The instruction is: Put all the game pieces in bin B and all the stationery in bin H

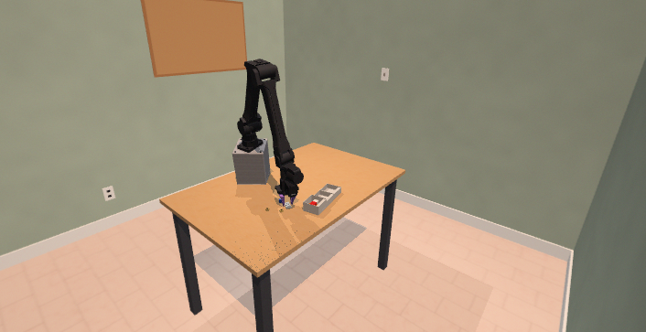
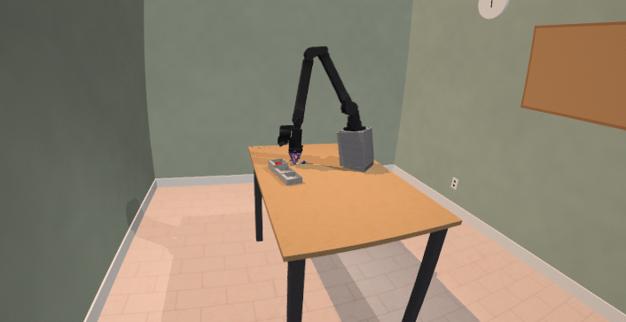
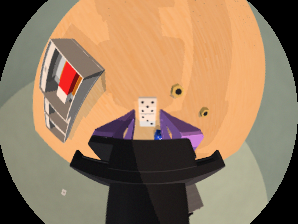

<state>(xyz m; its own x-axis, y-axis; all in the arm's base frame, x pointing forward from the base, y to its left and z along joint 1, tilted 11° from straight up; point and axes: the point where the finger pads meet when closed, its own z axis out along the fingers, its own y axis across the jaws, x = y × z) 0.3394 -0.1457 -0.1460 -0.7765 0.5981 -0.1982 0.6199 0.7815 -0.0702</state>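
Now: hand 1 cm above the white domino. Round my hand: red piece 12 cm ahead, 5 cm to the left, 1 cm above; then blue piece 5 cm behind, 1 cm to the left; then orange block 12 cm ahead, 5 cm to the left.
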